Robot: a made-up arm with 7 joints. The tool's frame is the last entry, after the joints. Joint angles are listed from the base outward. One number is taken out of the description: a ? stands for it. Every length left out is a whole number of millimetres.
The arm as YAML. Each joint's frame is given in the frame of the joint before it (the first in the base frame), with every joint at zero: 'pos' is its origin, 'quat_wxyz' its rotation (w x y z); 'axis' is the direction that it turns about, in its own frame. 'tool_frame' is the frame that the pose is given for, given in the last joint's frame.
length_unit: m
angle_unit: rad
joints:
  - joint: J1
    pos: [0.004, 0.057, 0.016]
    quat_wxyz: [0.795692, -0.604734, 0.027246, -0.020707]
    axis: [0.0, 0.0, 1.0]
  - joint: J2
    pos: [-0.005, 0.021, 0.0]
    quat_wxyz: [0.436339, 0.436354, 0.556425, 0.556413]
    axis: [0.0, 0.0, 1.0]
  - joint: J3
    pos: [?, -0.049, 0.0]
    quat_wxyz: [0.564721, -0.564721, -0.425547, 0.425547]
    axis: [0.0, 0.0, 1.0]
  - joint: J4
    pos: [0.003, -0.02, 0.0]
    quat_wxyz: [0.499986, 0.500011, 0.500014, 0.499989]
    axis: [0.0, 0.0, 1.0]
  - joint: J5
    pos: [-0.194, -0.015, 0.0]
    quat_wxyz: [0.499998, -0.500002, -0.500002, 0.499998]
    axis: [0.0, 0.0, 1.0]
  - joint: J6
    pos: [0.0, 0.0, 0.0]
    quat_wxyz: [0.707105, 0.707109, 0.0, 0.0]
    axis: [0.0, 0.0, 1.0]
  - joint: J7
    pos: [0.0, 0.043, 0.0]
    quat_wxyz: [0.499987, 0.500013, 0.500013, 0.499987]
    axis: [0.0, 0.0, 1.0]
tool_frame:
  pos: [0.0, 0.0, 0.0]
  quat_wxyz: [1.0, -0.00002, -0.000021, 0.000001]
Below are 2 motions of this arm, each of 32 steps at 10 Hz.
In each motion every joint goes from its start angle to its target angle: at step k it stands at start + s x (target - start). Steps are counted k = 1, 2, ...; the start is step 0. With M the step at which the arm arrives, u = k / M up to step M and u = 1 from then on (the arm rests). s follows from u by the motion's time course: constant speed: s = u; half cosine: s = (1 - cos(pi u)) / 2; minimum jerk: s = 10 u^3 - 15 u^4 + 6 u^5.
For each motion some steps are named. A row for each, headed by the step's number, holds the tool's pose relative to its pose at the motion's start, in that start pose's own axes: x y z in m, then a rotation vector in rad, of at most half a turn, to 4 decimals.
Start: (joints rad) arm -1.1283 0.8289 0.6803 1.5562 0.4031 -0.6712 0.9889
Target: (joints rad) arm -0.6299 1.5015 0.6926 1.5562 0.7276 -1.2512 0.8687
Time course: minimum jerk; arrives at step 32
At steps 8, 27, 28, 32:
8: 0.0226 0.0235 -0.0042 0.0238 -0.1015 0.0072
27: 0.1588 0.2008 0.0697 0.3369 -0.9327 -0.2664
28: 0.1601 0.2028 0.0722 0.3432 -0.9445 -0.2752
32: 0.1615 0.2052 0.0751 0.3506 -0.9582 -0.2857

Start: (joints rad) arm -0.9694 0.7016 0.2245 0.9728 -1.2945 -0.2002 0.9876
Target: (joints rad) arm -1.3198 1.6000 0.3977 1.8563 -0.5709 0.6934 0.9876
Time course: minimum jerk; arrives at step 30
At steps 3, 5, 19, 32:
3: 0.0011 -0.0003 0.0026 0.0061 -0.0063 0.0034
5: 0.0043 -0.0013 0.0109 0.0249 -0.0257 0.0150
19: 0.0375 0.0604 0.2246 0.3495 -0.1298 0.5929
32: 0.0255 0.1200 0.2753 0.3986 0.0617 0.8234

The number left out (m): 0.192
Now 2 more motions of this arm.
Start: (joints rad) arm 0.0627 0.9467 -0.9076 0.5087 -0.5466 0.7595 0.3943
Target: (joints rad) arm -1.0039 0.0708 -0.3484 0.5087 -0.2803 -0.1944 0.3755
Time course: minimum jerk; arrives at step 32
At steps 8, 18, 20, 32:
8: -0.0177 0.0129 0.0604 -0.1365 -0.2304 0.0080
18: -0.2216 0.1141 0.2679 -0.7271 -1.3713 0.0352
20: -0.2804 0.1347 0.2849 -0.8345 -1.6096 0.0290
32: -0.4312 0.1715 0.2848 -1.0779 -2.1967 -0.0269

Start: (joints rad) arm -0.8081 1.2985 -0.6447 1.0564 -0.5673 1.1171 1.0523
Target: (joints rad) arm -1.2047 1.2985 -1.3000 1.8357 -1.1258 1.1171 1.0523
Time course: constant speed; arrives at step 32
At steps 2, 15, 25, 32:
2: 0.0050 -0.0011 -0.0028 0.0174 0.0368 -0.0038
15: 0.0413 0.0061 -0.0246 0.0756 0.3027 0.0030
25: 0.0708 0.0280 -0.0449 0.0482 0.5282 0.0384
32: 0.0901 0.0510 -0.0610 -0.0111 0.6897 0.0748

